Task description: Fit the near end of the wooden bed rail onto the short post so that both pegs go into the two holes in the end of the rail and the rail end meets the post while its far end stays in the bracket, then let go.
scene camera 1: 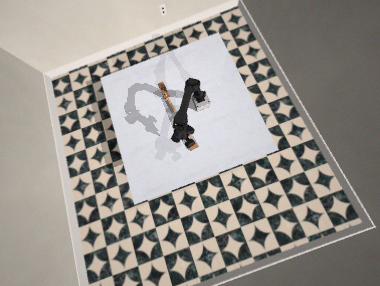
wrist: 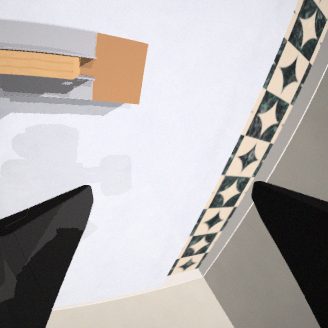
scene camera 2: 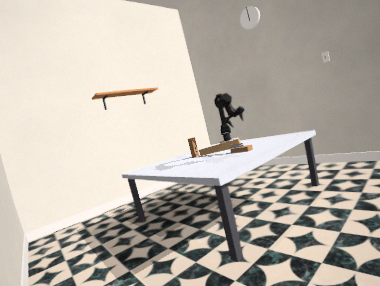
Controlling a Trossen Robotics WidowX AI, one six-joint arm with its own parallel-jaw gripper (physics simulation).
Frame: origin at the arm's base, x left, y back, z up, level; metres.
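Seen in the pictures: gripper, fingertip midpoint: (scene camera 1: 185,143) (wrist: 173,191) (scene camera 2: 238,124); arm's base at its link origin: (scene camera 1: 200,98) (scene camera 2: 227,140).
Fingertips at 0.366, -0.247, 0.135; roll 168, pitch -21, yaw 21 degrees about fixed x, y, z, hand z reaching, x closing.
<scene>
Offsets run from my fingertips to a thing's top centre, as dx, dy, dz. "spot": to the spot under its first point. Level surfaces: height alone.
The wooden bed rail (scene camera 1: 171,104) (scene camera 2: 219,147) (wrist: 40,63) slants across the table. In scene camera 2 it rises from the upright orange-brown post @[spot: -0.530, -0.047, -0.114] (scene camera 2: 193,146) toward a low orange-brown block @[-0.054, +0.039, -0.179] (scene camera 1: 194,147) (scene camera 2: 242,148) (wrist: 120,69), apparently the short post. In the wrist view the rail end lies between two grey side pieces @[spot: -0.081, +0.059, -0.177] (wrist: 55,40), close to the block, with a small dark gap. The pegs and holes cannot be made out, nor can the seating of the other end. My gripper (scene camera 2: 236,120) (wrist: 173,191) is open and empty, well above the table near the low block.
The white table @[dz -0.214] (scene camera 1: 230,125) (scene camera 2: 270,150) (wrist: 200,65) carries these parts. The black arm (scene camera 1: 187,100) (scene camera 2: 223,115) stands beside the rail and passes above it in scene camera 1. A pale block (scene camera 1: 202,103) shows at its base. A wall shelf (scene camera 2: 125,93) hangs away from the table.
</scene>
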